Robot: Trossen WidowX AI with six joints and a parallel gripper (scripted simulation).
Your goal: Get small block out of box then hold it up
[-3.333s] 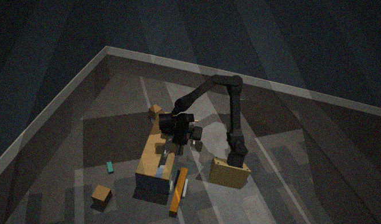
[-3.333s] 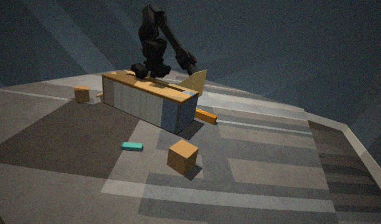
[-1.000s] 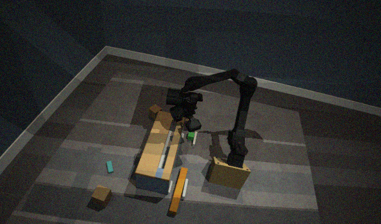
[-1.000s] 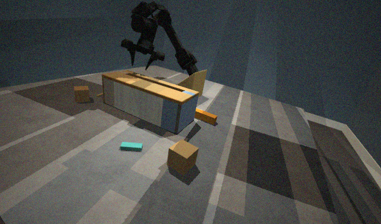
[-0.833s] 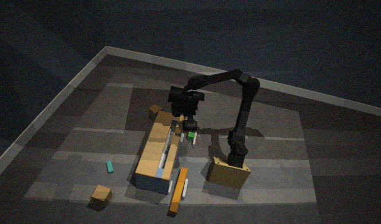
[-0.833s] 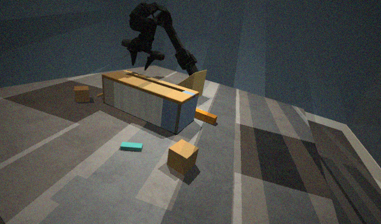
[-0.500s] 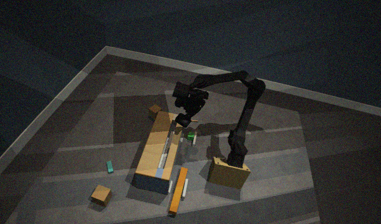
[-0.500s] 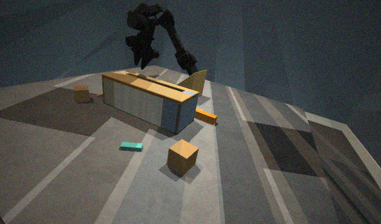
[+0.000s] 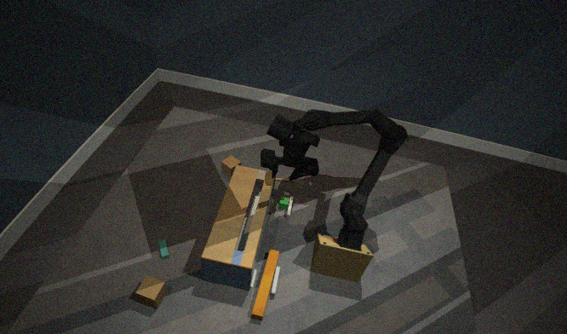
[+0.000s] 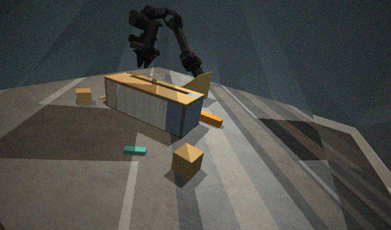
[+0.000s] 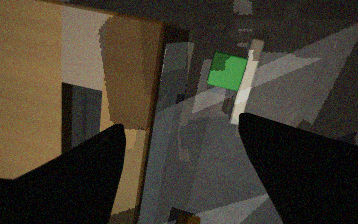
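Now: the green block 140 mm below my gripper tip, 20 mm to the right of it and 20 mm behind it. From my gripper tip the other things lie so: orange cube: 210 mm ahead, 130 mm below, 120 mm to the right; then box: 140 mm to the left, 90 mm below, 50 mm ahead.
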